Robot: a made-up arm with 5 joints.
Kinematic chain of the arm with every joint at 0, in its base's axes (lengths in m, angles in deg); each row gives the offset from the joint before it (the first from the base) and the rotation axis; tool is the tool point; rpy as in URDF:
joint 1: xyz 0 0 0.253 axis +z
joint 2: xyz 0 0 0 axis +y
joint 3: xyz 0.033 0 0.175 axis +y
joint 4: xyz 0.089 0 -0.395 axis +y
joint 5: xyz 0.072 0 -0.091 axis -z
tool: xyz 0 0 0 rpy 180 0 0
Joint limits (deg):
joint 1: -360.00..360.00
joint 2: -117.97..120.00
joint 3: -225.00..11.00
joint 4: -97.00..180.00
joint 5: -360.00..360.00
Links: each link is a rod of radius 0.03 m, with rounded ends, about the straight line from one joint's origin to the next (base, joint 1, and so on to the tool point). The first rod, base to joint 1, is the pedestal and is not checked.
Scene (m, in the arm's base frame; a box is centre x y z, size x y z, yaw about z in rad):
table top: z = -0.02
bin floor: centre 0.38 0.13 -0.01 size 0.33 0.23 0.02 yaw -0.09
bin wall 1: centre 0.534 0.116 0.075 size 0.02 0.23 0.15 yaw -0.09
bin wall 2: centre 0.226 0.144 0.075 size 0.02 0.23 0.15 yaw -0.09
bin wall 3: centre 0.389 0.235 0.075 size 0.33 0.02 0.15 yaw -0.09
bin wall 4: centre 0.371 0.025 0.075 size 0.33 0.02 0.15 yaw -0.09
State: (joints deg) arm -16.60 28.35 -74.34 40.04 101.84
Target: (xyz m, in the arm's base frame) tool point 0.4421 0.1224 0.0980
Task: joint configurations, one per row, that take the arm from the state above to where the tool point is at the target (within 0.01 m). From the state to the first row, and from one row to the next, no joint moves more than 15 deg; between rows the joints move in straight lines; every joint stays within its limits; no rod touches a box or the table.
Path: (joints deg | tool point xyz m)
1: -9.62 19.84 -71.17 39.76 102.42 | 0.5356 -0.0908 0.1544
2: -2.65 11.33 -68.00 39.47 103.01 | 0.5408 -0.0250 0.2098
3: 6.41 -0.44 -59.30 51.30 102.42 | 0.4991 0.0561 0.2266
4: 15.48 -12.21 -50.59 63.12 101.84 | 0.4421 0.1224 0.2382
5: 15.48 -1.16 -52.41 58.34 101.84 | 0.4475 0.1239 0.1690
6: 15.48 9.89 -54.22 53.56 101.84 | 0.4421 0.1224 0.0980

